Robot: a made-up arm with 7 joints. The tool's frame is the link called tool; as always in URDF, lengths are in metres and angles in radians. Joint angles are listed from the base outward. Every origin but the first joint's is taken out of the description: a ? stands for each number. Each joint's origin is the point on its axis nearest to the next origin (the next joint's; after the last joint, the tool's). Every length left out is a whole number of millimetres.
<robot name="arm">
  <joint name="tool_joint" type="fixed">
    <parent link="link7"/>
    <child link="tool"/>
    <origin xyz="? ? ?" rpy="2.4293 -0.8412 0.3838"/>
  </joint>
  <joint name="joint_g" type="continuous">
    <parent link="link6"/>
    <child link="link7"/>
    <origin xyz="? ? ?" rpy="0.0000 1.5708 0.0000"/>
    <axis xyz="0 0 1"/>
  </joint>
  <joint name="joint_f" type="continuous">
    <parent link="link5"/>
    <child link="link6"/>
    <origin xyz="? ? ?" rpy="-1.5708 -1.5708 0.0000"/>
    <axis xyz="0 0 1"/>
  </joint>
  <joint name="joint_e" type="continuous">
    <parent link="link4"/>
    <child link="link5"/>
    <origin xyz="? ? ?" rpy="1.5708 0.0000 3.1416"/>
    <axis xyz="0 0 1"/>
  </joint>
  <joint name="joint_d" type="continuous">
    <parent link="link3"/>
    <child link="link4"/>
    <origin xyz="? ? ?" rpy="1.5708 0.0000 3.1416"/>
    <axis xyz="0 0 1"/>
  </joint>
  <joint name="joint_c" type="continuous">
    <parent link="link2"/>
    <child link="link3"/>
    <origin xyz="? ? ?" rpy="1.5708 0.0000 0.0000"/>
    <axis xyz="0 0 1"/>
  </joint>
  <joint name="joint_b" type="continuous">
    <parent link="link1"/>
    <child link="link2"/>
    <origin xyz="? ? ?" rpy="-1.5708 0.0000 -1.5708"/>
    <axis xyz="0 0 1"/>
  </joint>
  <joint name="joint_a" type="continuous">
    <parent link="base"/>
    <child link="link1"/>
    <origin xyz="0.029 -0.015 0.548" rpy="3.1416 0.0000 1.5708"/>
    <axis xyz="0 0 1"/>
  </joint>
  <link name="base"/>
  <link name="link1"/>
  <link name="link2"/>
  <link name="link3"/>
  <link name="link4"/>
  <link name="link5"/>
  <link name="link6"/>
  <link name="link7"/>
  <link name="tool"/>
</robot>
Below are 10 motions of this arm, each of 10 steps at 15 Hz.
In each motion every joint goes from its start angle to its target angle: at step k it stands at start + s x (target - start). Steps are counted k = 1, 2, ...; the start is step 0. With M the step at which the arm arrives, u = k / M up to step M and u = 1 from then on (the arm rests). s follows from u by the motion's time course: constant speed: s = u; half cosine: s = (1 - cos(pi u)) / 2; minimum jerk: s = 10 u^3 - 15 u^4 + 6 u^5.
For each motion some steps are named. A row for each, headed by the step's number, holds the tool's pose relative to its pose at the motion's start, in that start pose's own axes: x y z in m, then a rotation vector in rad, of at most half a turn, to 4 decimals.
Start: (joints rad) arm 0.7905 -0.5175 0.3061 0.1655 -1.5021 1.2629 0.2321
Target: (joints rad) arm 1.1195 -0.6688 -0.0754 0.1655 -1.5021 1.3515 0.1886
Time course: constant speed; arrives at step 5
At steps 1, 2, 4, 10:
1: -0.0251 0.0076 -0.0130 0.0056 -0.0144 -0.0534
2: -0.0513 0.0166 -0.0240 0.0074 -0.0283 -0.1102
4: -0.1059 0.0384 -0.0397 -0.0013 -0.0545 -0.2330
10: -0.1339 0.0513 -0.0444 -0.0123 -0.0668 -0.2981

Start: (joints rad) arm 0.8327 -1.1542 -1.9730 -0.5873 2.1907 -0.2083 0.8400
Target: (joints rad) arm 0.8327 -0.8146 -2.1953 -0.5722 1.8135 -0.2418 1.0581
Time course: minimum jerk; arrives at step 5
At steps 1, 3, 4, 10:
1: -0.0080 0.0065 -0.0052 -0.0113 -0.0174 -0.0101
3: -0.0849 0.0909 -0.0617 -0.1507 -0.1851 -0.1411
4: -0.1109 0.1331 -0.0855 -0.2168 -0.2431 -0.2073
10: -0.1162 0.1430 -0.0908 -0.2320 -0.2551 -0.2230

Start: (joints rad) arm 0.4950 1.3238 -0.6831 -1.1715 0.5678 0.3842 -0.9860
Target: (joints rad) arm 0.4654 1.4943 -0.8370 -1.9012 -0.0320 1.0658 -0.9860
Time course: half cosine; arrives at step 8
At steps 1, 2, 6, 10:
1: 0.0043 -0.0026 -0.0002 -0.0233 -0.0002 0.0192
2: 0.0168 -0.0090 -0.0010 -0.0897 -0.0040 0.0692
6: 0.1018 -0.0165 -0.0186 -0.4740 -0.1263 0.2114
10: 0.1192 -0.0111 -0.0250 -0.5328 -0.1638 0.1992

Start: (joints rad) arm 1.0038 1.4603 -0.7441 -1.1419 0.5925 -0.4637 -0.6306
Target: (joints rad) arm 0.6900 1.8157 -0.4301 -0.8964 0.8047 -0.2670 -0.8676
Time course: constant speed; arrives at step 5
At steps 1, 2, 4, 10:
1: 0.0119 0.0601 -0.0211 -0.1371 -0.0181 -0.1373
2: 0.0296 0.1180 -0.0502 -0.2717 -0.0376 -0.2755
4: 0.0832 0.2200 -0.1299 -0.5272 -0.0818 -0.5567
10: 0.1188 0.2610 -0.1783 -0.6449 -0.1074 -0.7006

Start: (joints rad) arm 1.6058 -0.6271 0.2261 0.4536 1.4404 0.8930 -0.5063
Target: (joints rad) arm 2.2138 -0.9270 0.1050 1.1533 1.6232 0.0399 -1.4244
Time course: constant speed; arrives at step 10
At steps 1, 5, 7, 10:
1: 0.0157 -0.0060 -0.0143 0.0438 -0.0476 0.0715
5: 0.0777 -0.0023 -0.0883 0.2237 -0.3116 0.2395
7: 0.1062 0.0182 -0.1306 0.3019 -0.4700 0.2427
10: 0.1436 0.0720 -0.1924 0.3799 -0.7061 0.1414

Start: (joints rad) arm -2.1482 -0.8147 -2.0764 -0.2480 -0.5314 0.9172 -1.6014
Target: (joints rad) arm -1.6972 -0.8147 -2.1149 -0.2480 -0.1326 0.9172 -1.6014
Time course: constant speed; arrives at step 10
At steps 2, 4, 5, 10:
2: 0.0062 -0.0485 0.0118 0.1143 0.0326 0.0954
4: 0.0168 -0.0970 0.0206 0.2286 0.0693 0.1895
5: 0.0237 -0.1211 0.0239 0.2856 0.0892 0.2360
10: 0.0734 -0.2366 0.0280 0.5694 0.2044 0.4634

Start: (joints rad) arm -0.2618 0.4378 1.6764 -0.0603 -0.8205 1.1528 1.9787
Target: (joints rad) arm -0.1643 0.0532 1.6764 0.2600 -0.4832 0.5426 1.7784
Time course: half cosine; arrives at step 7
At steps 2, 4, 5, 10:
2: -0.0012 0.0514 0.0121 -0.1779 0.0372 -0.0493
4: 0.0031 0.1702 0.0183 -0.5387 0.1379 -0.1779
5: 0.0088 0.2256 0.0114 -0.6887 0.1926 -0.2463
10: 0.0160 0.2759 -0.0004 -0.8163 0.2473 -0.3138

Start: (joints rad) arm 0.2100 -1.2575 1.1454 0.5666 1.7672 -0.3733 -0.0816
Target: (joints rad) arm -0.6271 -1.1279 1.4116 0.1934 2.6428 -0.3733 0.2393
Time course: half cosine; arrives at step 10
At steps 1, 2, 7, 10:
1: -0.0095 0.0046 -0.0048 0.0180 -0.0047 -0.0201
2: -0.0364 0.0175 -0.0199 0.0722 -0.0190 -0.0768
7: -0.2353 0.1108 -0.2302 0.7374 -0.1793 -0.4665
10: -0.2691 0.1233 -0.3046 0.9666 -0.2119 -0.5164

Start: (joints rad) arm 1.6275 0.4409 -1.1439 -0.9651 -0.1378 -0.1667 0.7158
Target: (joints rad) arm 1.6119 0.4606 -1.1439 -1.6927 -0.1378 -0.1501 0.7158
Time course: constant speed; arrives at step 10
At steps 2, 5, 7, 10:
2: 0.0248 -0.0223 0.0004 0.0502 0.0500 0.1201
5: 0.0667 -0.0496 -0.0036 0.1265 0.1251 0.2997
7: 0.0968 -0.0633 -0.0093 0.1782 0.1751 0.4192
10: 0.1440 -0.0762 -0.0222 0.2568 0.2500 0.5979

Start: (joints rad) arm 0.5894 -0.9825 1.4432 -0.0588 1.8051 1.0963 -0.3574
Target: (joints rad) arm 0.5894 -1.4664 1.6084 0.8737 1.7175 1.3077 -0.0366
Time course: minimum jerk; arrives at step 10
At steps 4, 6, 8, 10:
4: -0.0734 0.0537 0.0400 0.1869 0.1393 -0.3657
6: -0.1323 0.1352 0.0976 0.3935 0.2529 -0.8180
8: -0.1538 0.2002 0.1419 0.5392 0.2938 -1.1546
10: -0.1562 0.2150 0.1518 0.5719 0.2975 -1.2309

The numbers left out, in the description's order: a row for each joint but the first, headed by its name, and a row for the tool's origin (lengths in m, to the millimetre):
tool: -0.012 -0.016 0.000
joint_g: -0.115 0.016 0.000
joint_f: 0.029 0.042 0.000
joint_e: -0.028 -0.112 0.000
joint_d: -0.002 0.017 0.000
joint_c: 0.017 0.388 0.000
joint_b: -0.020 -0.018 0.000

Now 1 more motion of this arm.
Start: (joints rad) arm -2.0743 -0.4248 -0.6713 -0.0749 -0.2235 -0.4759 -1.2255
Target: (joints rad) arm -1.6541 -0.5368 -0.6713 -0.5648 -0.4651 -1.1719 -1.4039
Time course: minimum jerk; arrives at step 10
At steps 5, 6, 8, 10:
5: -0.0208 0.0928 -0.0756 -0.0042 -0.5675 -0.1521
6: -0.0127 0.1272 -0.1029 -0.0432 -0.7738 -0.1987
8: 0.0122 0.1715 -0.1387 -0.1293 -1.0625 -0.2480
10: 0.0196 0.1803 -0.1460 -0.1530 -1.1258 -0.2555

